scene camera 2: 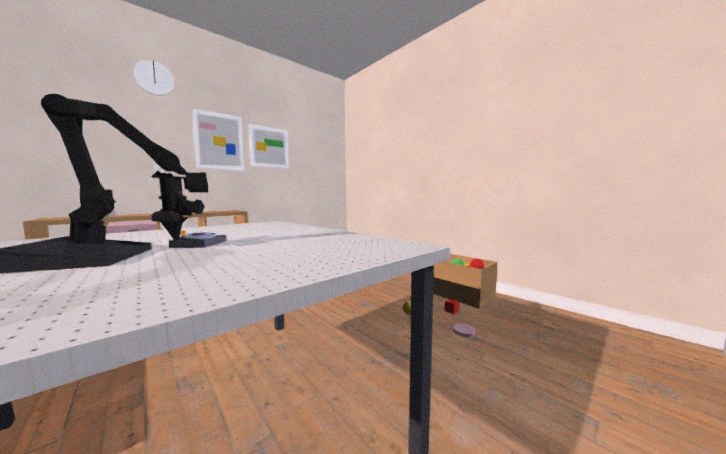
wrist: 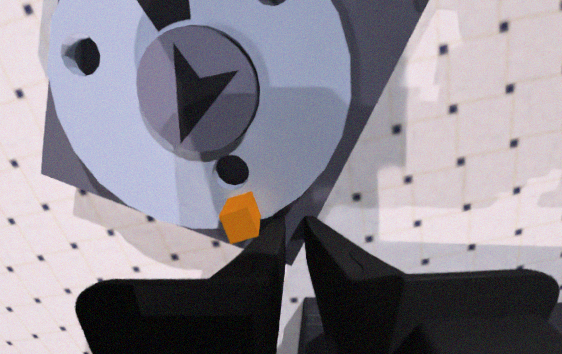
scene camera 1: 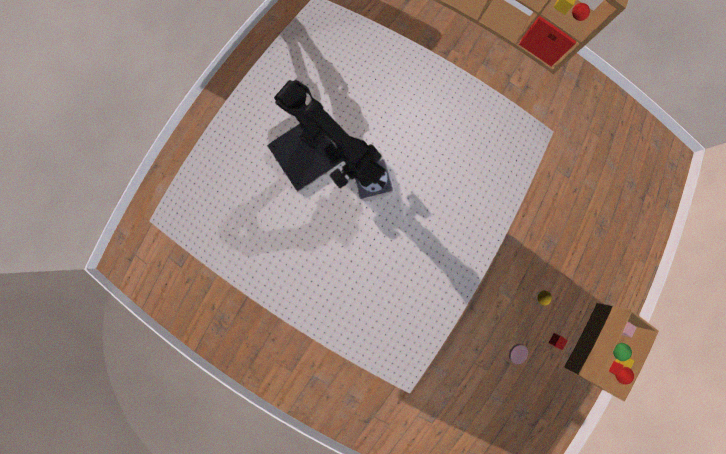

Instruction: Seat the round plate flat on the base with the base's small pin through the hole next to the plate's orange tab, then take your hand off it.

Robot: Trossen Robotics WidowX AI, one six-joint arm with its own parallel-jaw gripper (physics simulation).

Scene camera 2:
my gripper: 176, 239
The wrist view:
my gripper: 294, 225
pale blue round plate: 303, 63
dark square base: 375, 42
central hub: 198, 90
